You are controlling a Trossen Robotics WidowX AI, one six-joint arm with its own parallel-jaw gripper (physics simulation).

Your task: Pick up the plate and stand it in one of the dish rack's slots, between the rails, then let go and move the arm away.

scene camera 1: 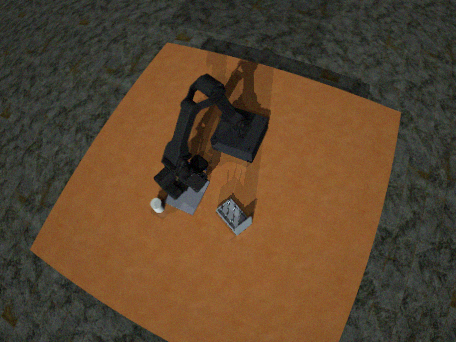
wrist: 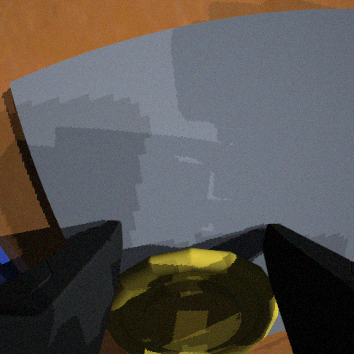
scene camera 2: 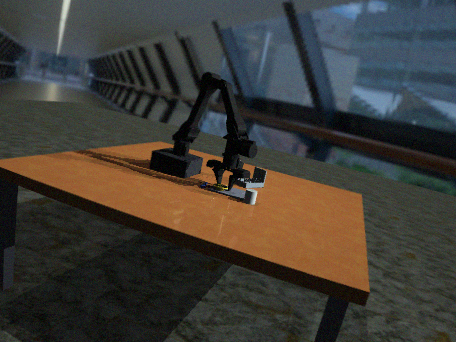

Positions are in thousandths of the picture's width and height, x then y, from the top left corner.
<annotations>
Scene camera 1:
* gripper: 418,542
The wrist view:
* gripper: 549,665
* grey mat: 566,383, touched by the gripper
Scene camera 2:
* gripper: 490,551
</annotations>
